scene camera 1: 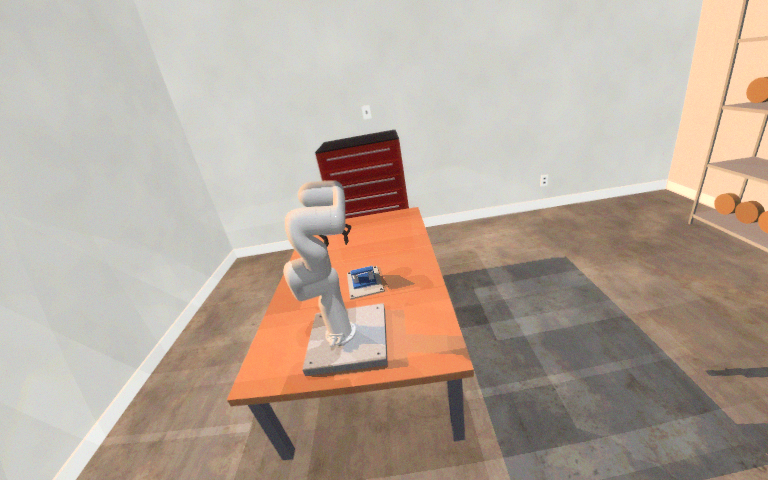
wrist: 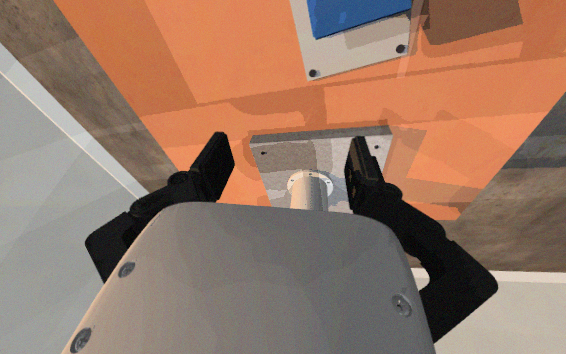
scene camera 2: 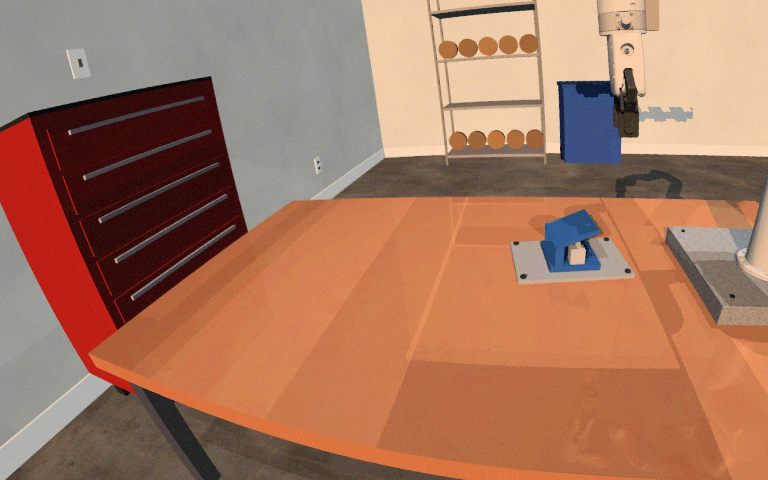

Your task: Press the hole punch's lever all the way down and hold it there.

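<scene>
The hole punch is blue and stands on a pale plate with dark corner screws. Its blue lever is tilted up, with its raised end toward the robot's base and a gap above a pale block beneath. The punch is partly cut off at the top of the wrist view. My black gripper is open and empty. It hangs high above the table, apart from the punch, and appears above and right of it in scene camera 2. No finger touches the lever.
The arm's grey base plate sits on the orange table near the punch. A red drawer cabinet stands beyond the table's far end. A blue bin stands by the wall.
</scene>
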